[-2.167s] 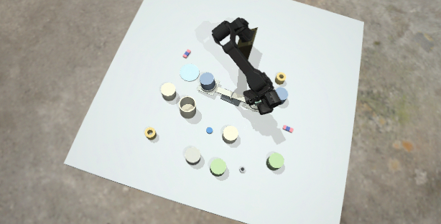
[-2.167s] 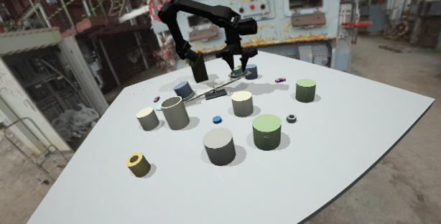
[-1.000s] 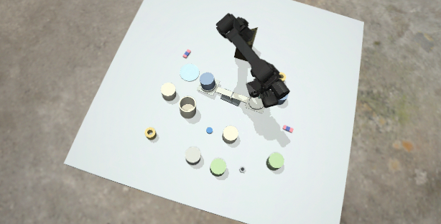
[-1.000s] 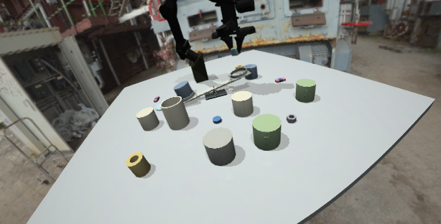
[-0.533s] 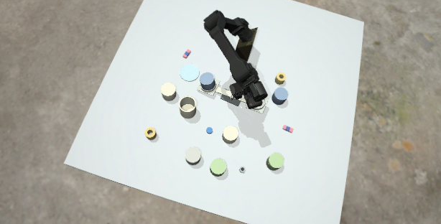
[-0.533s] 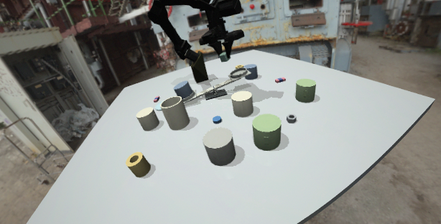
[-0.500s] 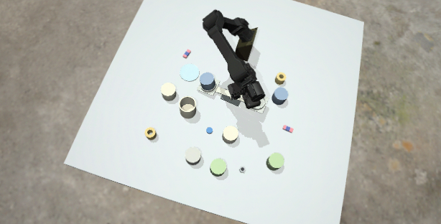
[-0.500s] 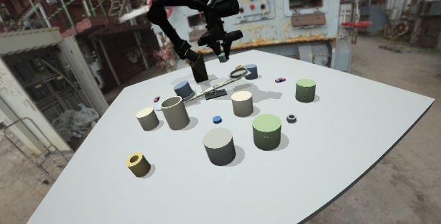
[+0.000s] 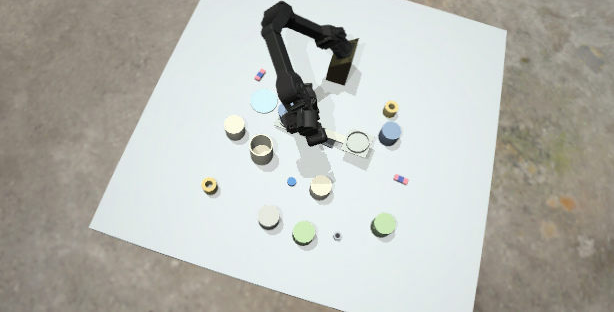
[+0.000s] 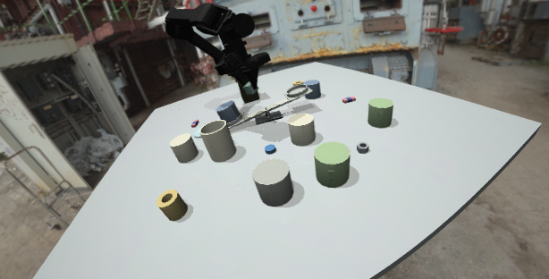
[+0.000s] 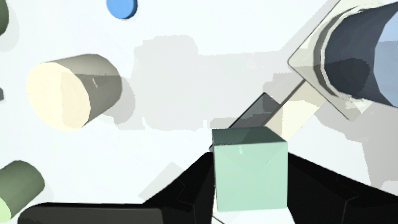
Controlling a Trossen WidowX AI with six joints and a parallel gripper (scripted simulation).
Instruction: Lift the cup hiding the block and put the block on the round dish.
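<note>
The round light-blue dish is 210 mm to the right of my gripper tip, 140 mm below it and 110 mm behind it. Round my gripper tip: beige cup 140 mm to the right, 100 mm below, 90 mm ahead; then small balance 110 mm below, 50 mm behind, 40 mm to the left; then mint-green block 10 mm above.
</note>
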